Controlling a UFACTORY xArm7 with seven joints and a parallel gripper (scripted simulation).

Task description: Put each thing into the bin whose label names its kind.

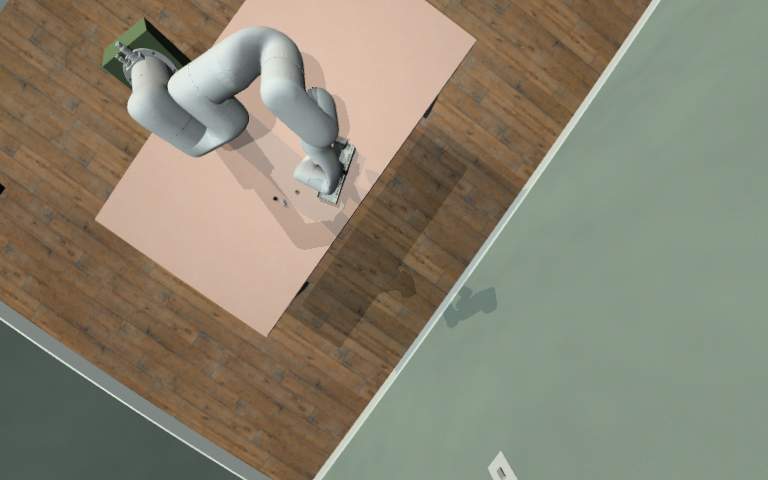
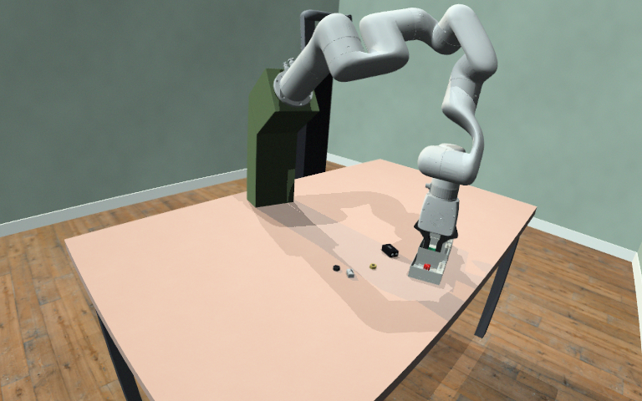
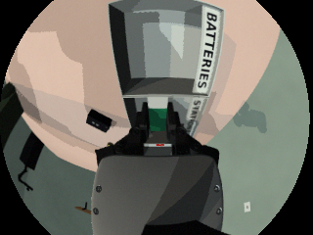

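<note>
Now: the three-part bin 20 mm below my hand and 10 mm ahead of it. Also, from my hand: black block 80 mm behind, 70 mm to the right, 30 mm below; green thing 20 mm below, 10 mm to the left; red die 80 mm to the right, 30 mm ahead, 20 mm below.
</note>
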